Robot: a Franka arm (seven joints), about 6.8 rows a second.
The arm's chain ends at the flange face. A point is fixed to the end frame.
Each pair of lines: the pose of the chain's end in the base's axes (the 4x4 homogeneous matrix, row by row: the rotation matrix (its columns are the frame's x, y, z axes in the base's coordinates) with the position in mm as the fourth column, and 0 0 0 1 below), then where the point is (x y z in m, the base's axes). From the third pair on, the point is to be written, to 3 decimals.
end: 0.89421 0.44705 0.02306 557.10; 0.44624 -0.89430 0.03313 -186.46; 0.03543 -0.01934 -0.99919 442.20; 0 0 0 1
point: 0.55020 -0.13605 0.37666
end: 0.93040 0.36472 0.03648 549.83; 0.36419 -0.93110 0.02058 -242.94; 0.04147 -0.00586 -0.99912 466.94; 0 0 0 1
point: 0.54819 -0.19279 0.40085
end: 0.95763 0.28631 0.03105 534.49; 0.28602 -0.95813 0.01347 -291.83; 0.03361 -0.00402 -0.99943 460.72; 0 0 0 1
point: 0.537 -0.242 0.394
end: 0.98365 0.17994 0.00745 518.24; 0.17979 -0.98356 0.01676 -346.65; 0.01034 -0.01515 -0.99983 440.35; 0 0 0 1
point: 0.524 -0.297 0.374
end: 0.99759 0.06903 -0.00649 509.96; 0.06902 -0.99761 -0.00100 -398.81; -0.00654 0.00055 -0.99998 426.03; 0 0 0 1
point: 0.520 -0.351 0.359
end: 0.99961 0.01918 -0.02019 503.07; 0.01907 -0.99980 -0.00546 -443.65; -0.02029 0.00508 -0.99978 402.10; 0 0 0 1
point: 0.515 -0.397 0.335
